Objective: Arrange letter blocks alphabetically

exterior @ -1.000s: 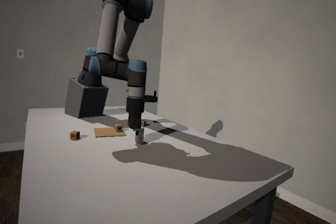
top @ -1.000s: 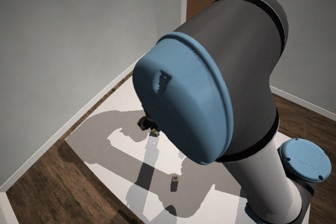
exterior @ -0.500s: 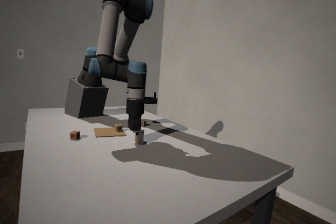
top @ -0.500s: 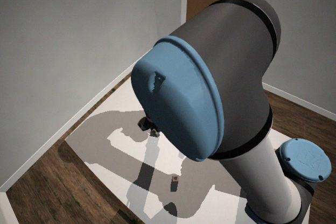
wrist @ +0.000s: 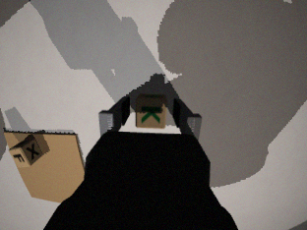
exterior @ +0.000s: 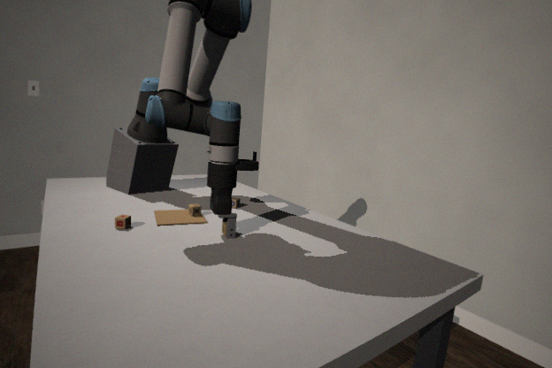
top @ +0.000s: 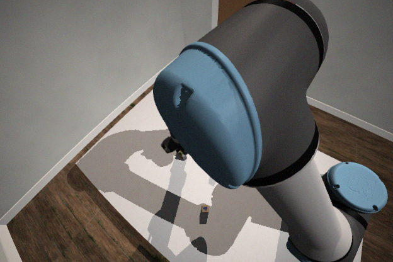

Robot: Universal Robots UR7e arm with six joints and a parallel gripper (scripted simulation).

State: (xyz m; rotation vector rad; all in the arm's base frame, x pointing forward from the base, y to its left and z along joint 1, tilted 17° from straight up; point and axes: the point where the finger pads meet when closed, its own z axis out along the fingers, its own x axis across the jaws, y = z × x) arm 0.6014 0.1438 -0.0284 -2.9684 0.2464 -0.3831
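My hand is 18 cm past the tan mat, 9 cm to the left of it and 2 cm above it. From my hand the other things lie so: block 25 cm to the right, 13 cm behind.
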